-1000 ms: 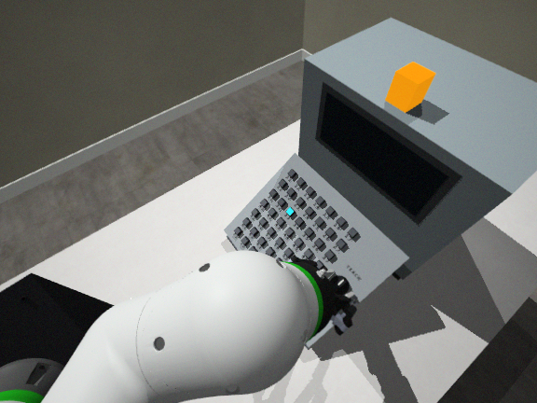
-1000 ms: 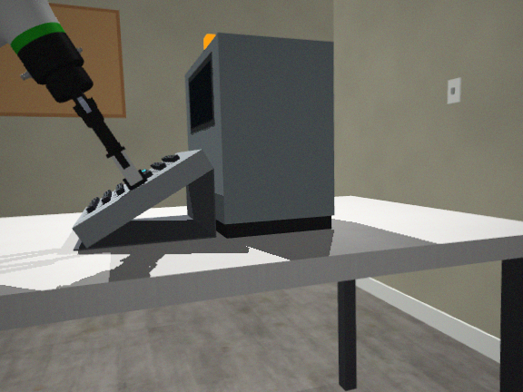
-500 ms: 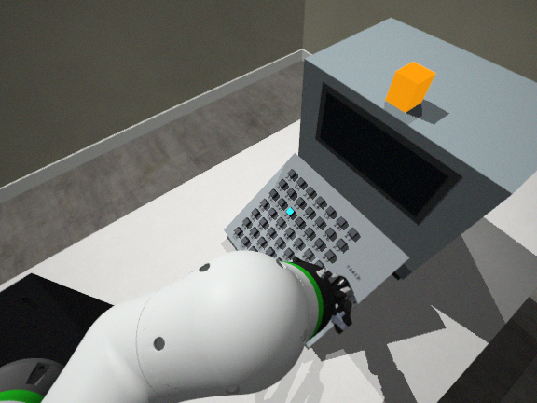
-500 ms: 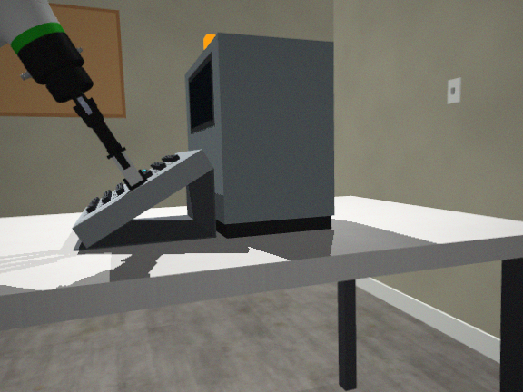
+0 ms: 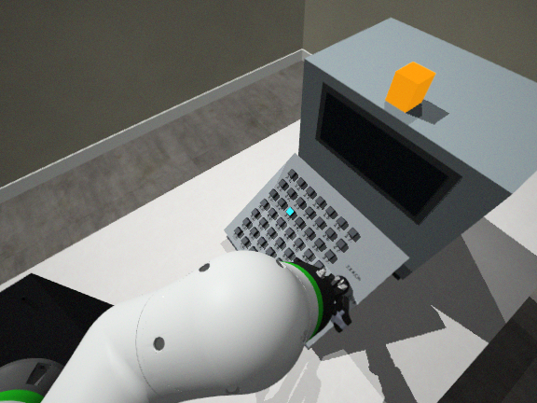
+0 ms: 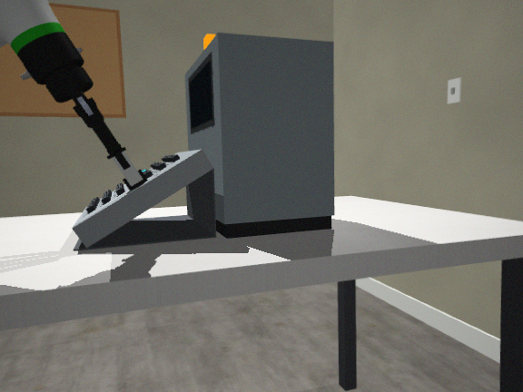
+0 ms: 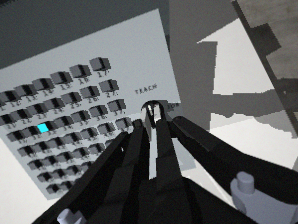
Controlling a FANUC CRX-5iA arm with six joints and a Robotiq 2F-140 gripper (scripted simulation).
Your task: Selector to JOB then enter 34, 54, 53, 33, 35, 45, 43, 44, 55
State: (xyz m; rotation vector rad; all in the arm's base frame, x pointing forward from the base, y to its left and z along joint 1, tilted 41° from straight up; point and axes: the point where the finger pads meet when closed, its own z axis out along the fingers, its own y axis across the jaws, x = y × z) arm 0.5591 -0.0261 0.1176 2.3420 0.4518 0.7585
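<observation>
The selector knob is 2 cm ahead of my hand and 2 cm below it. Also, from my hand: key 2 cm ahead, 20 cm to the left, 1 cm below; then sloped keypad 2 cm ahead, 12 cm to the left, 7 cm below.
</observation>
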